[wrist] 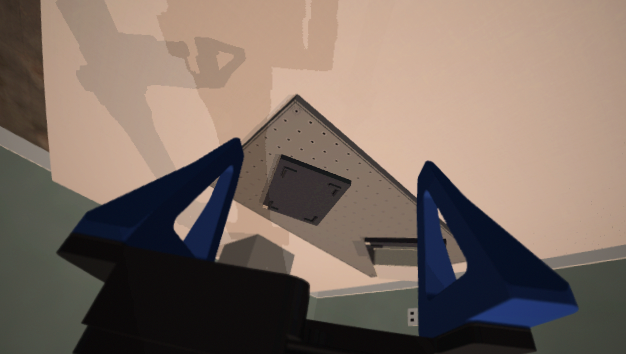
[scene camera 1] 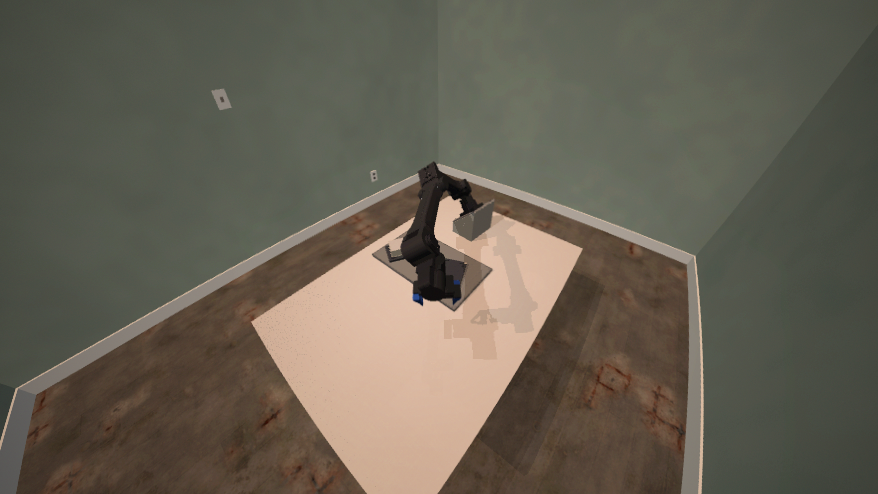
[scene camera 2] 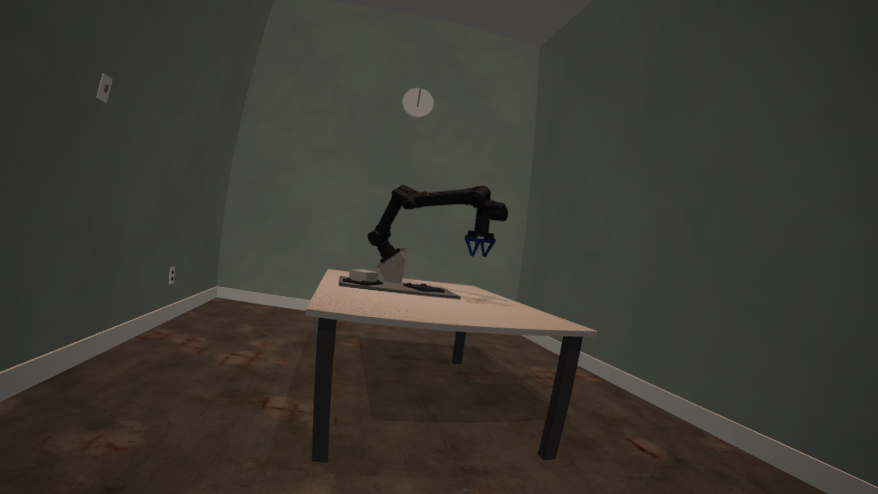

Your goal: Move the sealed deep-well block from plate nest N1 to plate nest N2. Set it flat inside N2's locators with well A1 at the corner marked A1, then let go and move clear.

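Where they show: gripper, fingertip midpoint: (wrist: 329, 157) (scene camera 1: 437, 303) (scene camera 2: 478, 256); arm's base at its link origin: (scene camera 1: 471, 210) (scene camera 2: 390, 256).
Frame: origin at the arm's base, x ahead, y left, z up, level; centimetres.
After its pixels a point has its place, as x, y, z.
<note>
The sealed deep-well block, a pale grey box (scene camera 1: 396, 251) {44.1, -12.3, -7.2} (scene camera 2: 362, 275) {45.4, -15.0, -7.9} (wrist: 395, 257) {39.1, -9.7, -8.1}, sits on the dark nest N1 (wrist: 390, 241) {39.3, -7.6, -10.8}. My arm hides part of it in scene camera 1, and my right finger covers its end in the wrist view. The dark square nest N2 (scene camera 1: 455, 270) {32.5, 15.1, -10.5} (scene camera 2: 424, 286) {31.7, 14.6, -10.7} (wrist: 307, 194) {36.6, 13.9, -10.5} holds no block; black corner locators show on it in the wrist view. The A1 mark and well A1 cannot be made out. My gripper (scene camera 1: 437, 300) {60.9, 29.7, 6.5} (scene camera 2: 479, 254) {60.9, 29.7, 6.5} (wrist: 329, 157) {60.9, 29.7, 6.5} is open and empty, pointing down high above the table, out beyond N2.
Both nests stand on a grey perforated board (scene camera 1: 480, 270) {23.9, 23.2, -11.7} (scene camera 2: 451, 294) {44.7, 24.8, -11.7} (wrist: 320, 141) {46.6, 20.8, -11.7} on the pale table (scene camera 1: 368, 368) {86.8, 20.7, -13.0} (scene camera 2: 491, 316) {89.3, 28.6, -13.0}. The grey arm base (scene camera 1: 473, 222) {7.7, 6.5, -0.6} (scene camera 2: 391, 267) {8.0, 0.3, -5.2} (wrist: 256, 252) {8.2, 5.4, -8.2} stands behind the board. Arm shadows fall on the table beside the board.
</note>
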